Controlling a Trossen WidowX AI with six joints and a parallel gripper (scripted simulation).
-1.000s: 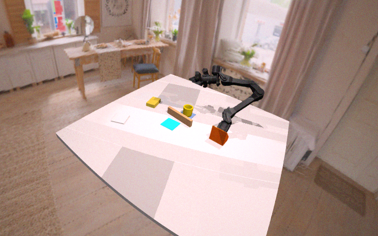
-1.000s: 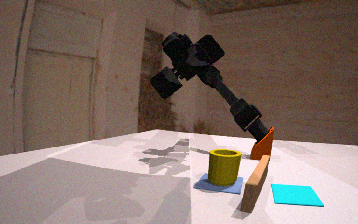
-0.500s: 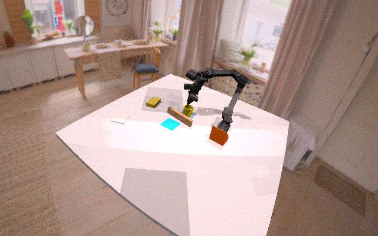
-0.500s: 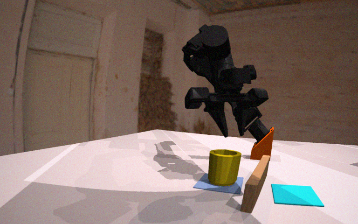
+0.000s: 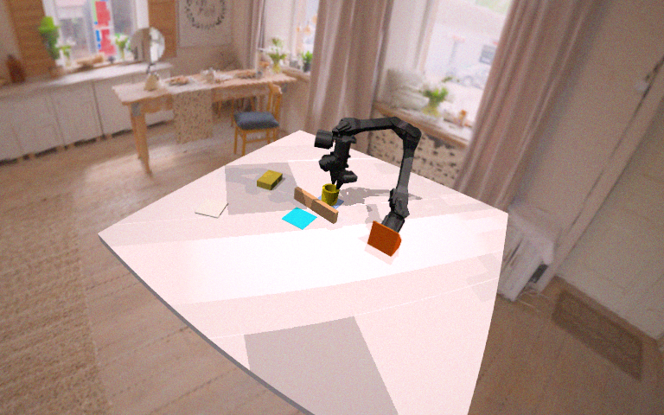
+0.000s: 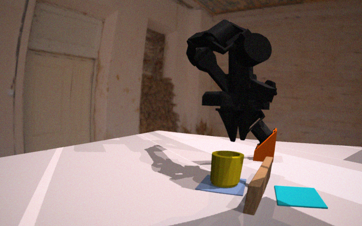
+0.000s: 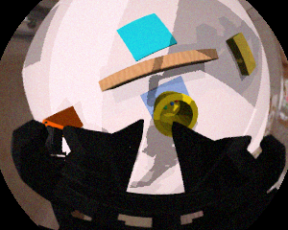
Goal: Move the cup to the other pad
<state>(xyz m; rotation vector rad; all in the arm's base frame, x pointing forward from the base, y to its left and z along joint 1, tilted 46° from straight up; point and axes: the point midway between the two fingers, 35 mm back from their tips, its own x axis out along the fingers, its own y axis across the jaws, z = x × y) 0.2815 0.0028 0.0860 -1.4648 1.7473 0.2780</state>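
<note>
Right now my gripper tip is 6 cm above the yellow cup, 2 cm short of it and 1 cm to the left of it. Also, from my gripper tip: wooden bar (8 cm below, 7 cm to the left, 4 cm ahead); then pale blue pad (11 cm below, 3 cm ahead, 2 cm to the right); then cyan pad (15 cm to the left, 11 cm below, 4 cm ahead).
</note>
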